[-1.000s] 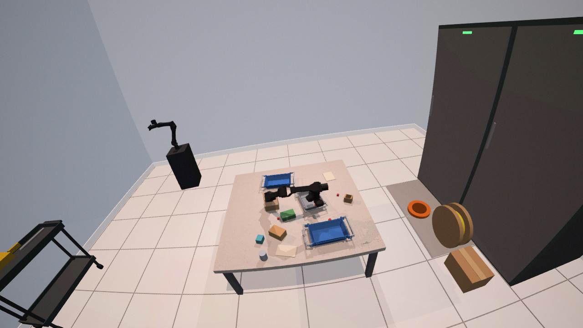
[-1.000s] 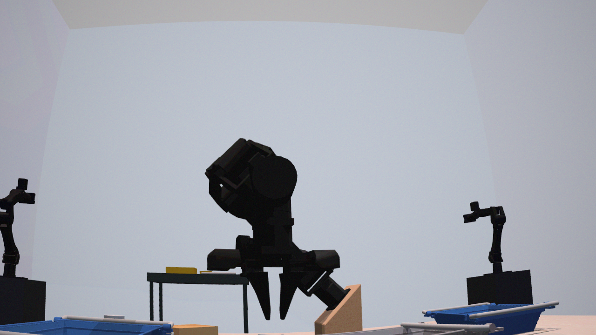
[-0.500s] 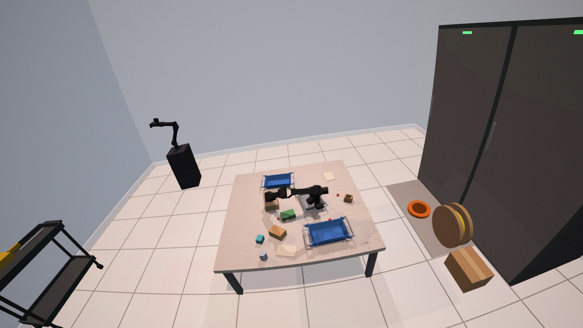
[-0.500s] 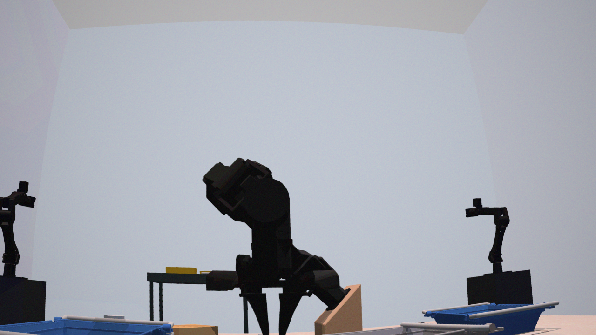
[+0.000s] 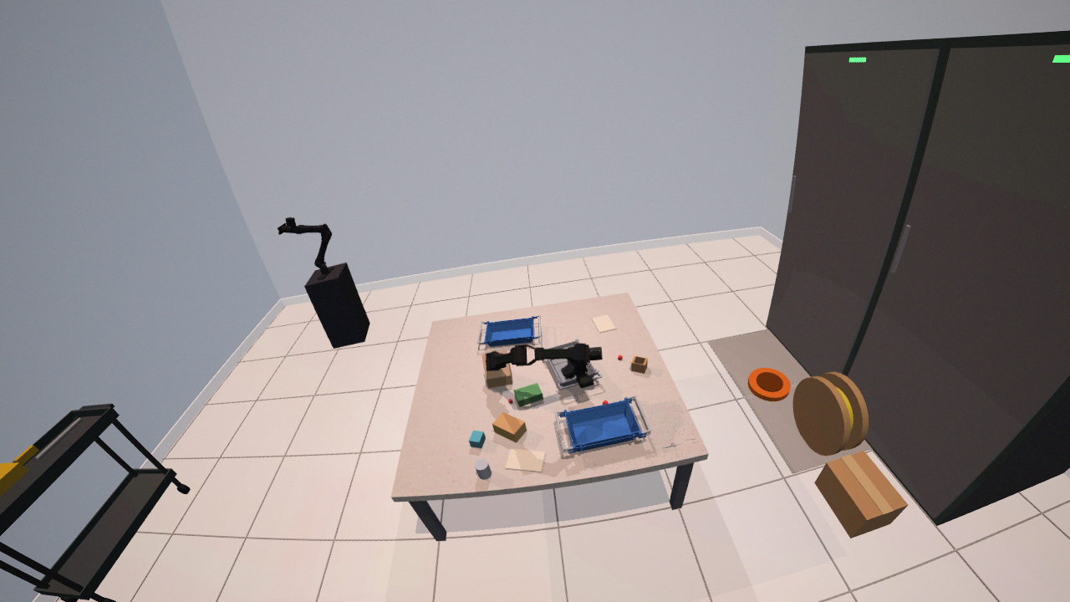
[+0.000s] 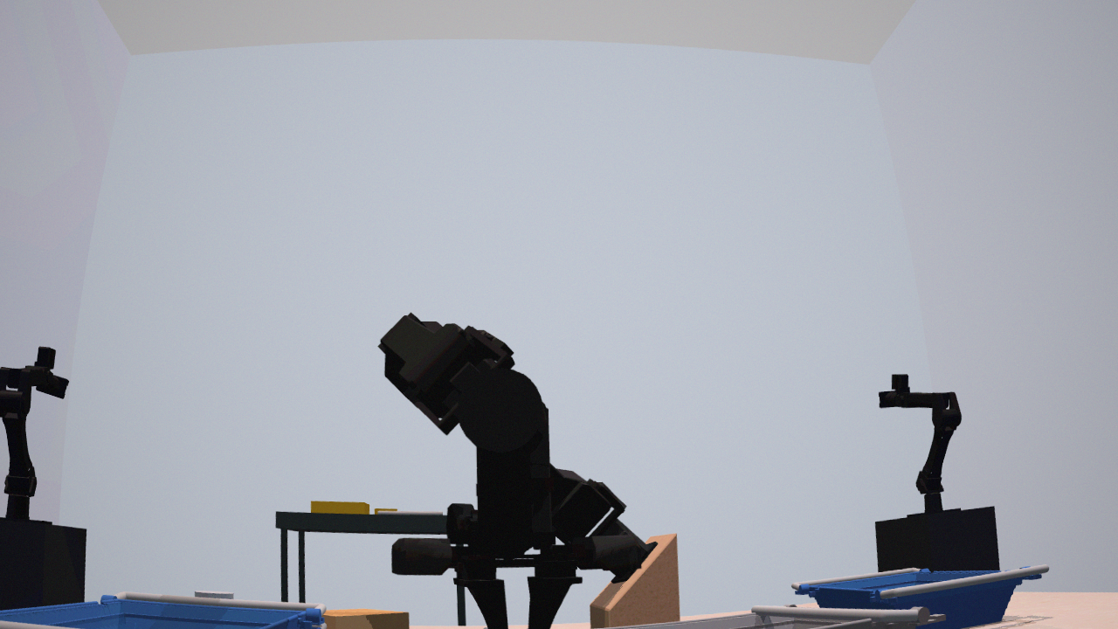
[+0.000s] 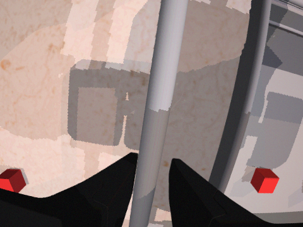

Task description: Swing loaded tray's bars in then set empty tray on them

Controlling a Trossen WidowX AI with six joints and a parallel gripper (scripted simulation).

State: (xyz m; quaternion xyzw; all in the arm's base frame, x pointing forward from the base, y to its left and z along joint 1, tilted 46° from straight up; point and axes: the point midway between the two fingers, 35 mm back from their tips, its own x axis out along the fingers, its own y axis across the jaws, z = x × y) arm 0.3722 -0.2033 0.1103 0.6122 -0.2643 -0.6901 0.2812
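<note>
Right now the tray is 560 mm to the left of my gripper tip and 260 mm behind it. Round my gripper tip: teal cube: 520 mm behind, 160 mm to the right, 20 mm below; grey cylinder: 500 mm behind, 330 mm to the right, 10 mm below; green block: 250 mm behind, 40 mm to the left, 20 mm below.
</note>
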